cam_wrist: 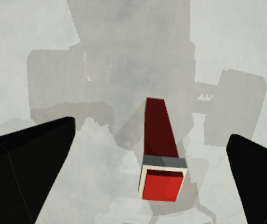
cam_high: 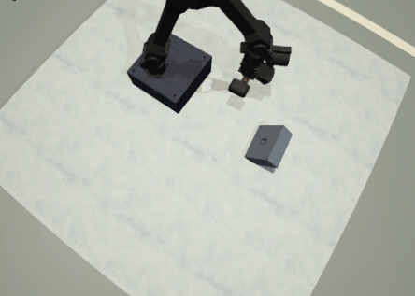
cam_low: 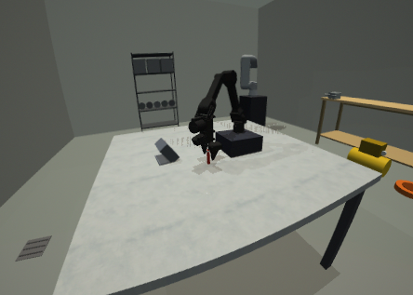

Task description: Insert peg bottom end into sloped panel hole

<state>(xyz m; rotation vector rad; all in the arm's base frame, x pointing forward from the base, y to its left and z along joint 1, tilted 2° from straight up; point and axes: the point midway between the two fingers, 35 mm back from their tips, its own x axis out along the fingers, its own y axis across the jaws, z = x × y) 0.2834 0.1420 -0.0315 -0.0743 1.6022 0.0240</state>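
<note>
Right now the sloped panel is 19 cm ahead of my gripper tip, 17 cm to the right of it and 1 cm above it. Round my gripper tip: red square-sided peg (2 cm above).
</note>
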